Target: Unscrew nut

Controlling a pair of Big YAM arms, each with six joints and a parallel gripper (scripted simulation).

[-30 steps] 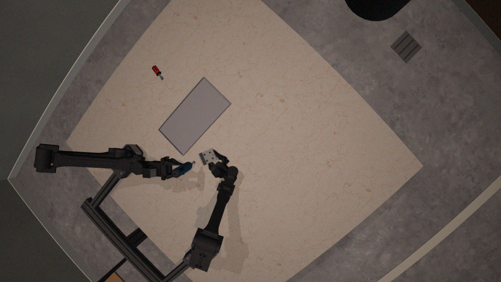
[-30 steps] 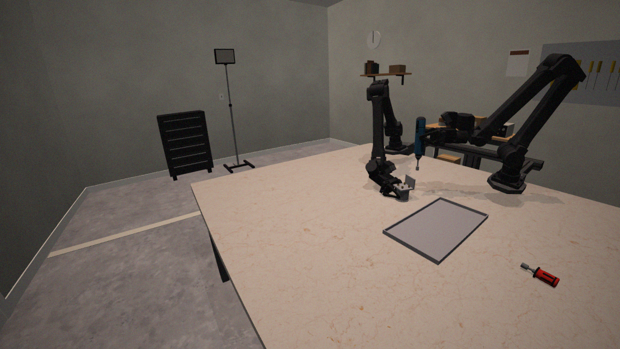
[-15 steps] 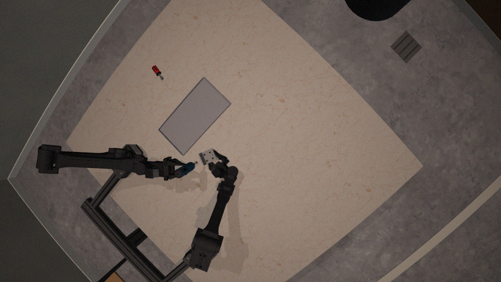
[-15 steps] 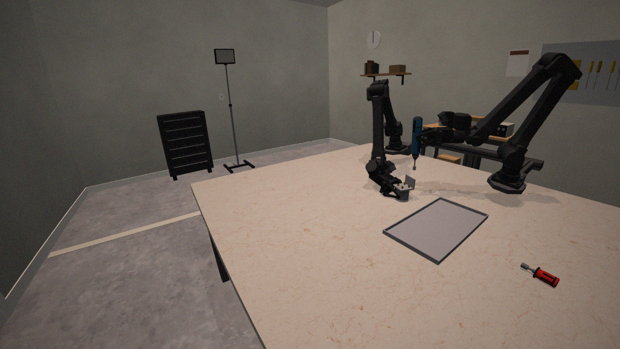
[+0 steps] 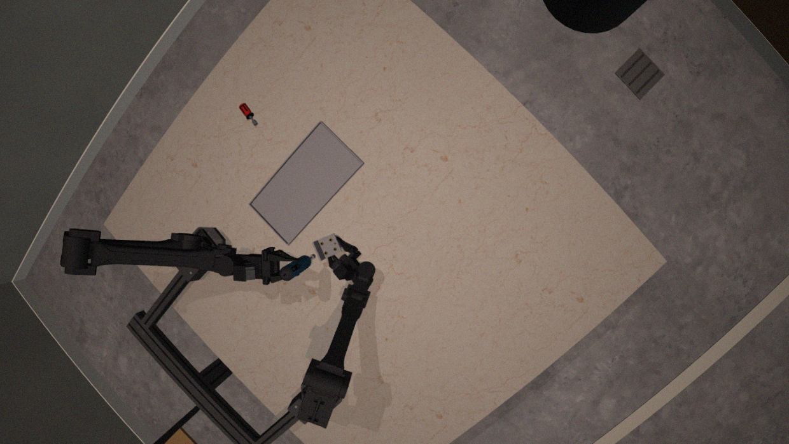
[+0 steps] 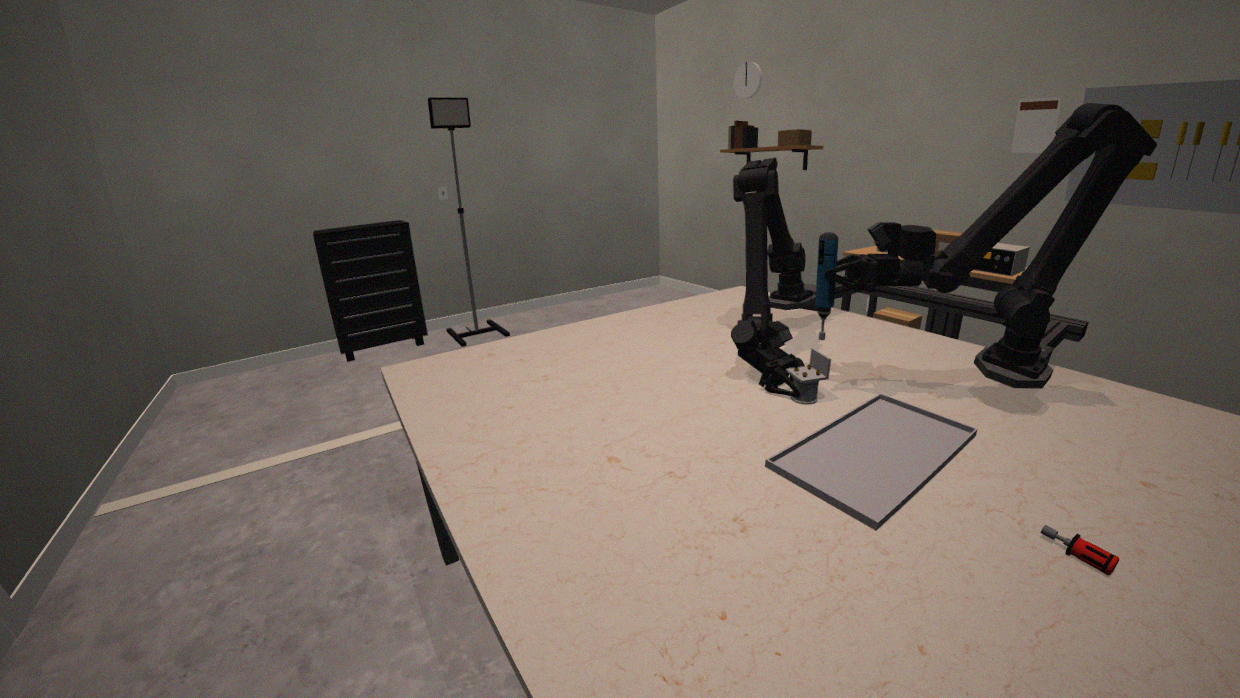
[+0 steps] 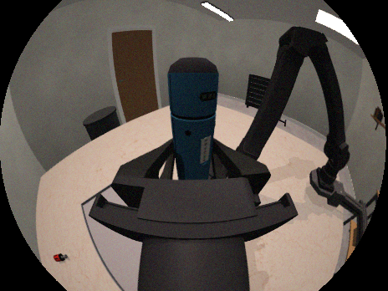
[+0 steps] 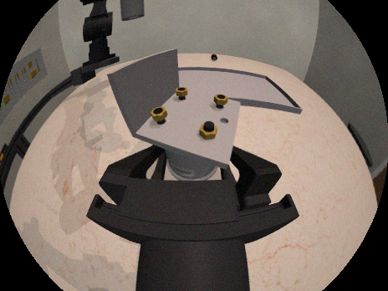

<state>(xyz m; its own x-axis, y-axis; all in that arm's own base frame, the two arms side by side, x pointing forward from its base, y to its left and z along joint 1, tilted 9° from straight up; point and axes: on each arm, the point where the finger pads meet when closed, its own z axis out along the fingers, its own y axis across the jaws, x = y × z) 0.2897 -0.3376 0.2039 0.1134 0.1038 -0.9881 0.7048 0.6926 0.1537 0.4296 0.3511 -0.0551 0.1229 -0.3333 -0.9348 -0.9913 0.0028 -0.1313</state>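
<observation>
My right hand is 1 cm below the joint module. From my right hand the other things lie so: flat grey tray (24 cm to the left, 5 cm ahead, 2 cm below); then red-handled screwdriver (58 cm to the left, 5 cm ahead, 1 cm below); then grey bracket (5 cm above).
</observation>
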